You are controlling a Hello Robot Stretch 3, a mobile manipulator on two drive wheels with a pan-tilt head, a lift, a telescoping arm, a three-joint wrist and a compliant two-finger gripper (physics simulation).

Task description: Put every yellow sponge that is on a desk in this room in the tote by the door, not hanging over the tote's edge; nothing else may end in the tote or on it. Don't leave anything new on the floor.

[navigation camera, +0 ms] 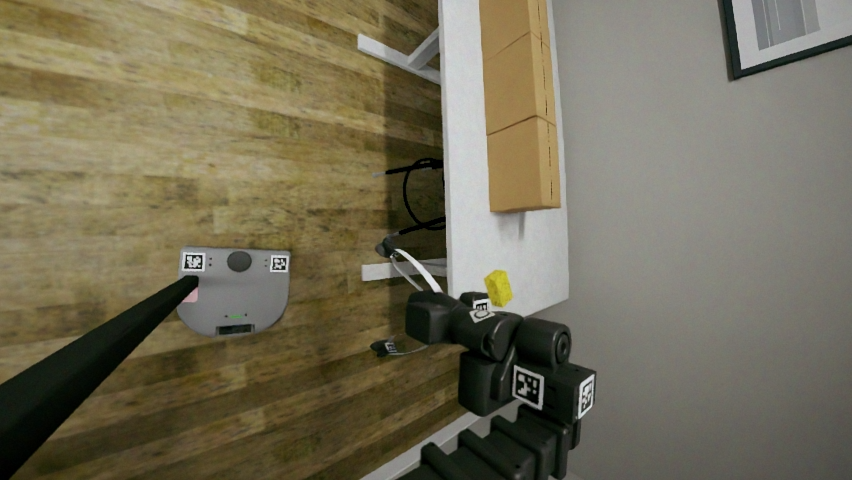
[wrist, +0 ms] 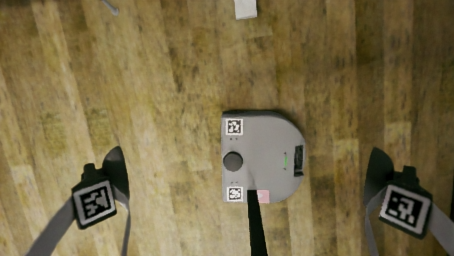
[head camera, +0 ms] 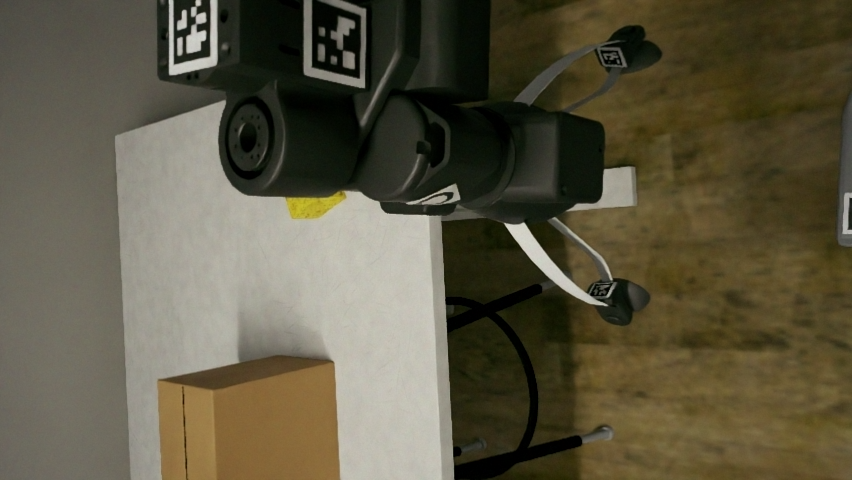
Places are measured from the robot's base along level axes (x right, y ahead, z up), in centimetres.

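Where they show: gripper, between the fingertips: (navigation camera: 378,295) (head camera: 635,179); robot's base, origin of its link: (navigation camera: 239,260).
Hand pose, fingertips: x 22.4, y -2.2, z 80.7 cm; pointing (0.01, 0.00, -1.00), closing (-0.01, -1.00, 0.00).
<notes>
Each offset is from my fingertips to the top centre of the thing. "spot": to the spot under its first point. Level surfaces: height alone.
A yellow sponge {dx +45.8, dy -1.5, dz -4.1 cm} (head camera: 314,205) (navigation camera: 499,288) lies on the white desk {dz -8.7 cm} (head camera: 178,268) (navigation camera: 465,178), near one end. In the head view my wrist hides part of it. My gripper (head camera: 630,175) (navigation camera: 382,296) (wrist: 242,166) is open, its two fingers wide apart with nothing between them. It is beyond the desk's front edge, over the wooden floor, and points away from the sponge, toward my base. The wrist joints are close beside the sponge in the navigation view. The sponge does not show in the wrist view. The tote does not show in these views.
Brown boxes {dx +47.4, dy +35.9, dz +9.4 cm} (head camera: 274,429) (navigation camera: 518,166) stand in a row along the desk's wall side. A black stool {dx +56.7, dy +38.9, dz -24.7 cm} (head camera: 532,381) (navigation camera: 406,193) is partly under the desk. White desk feet {spot: dx +33.4, dy -2.6, dz -78.2 cm} (head camera: 620,186) (navigation camera: 375,272) (wrist: 245,8) reach onto the floor. My base (navigation camera: 238,298) (wrist: 270,150) stands away from the desk.
</notes>
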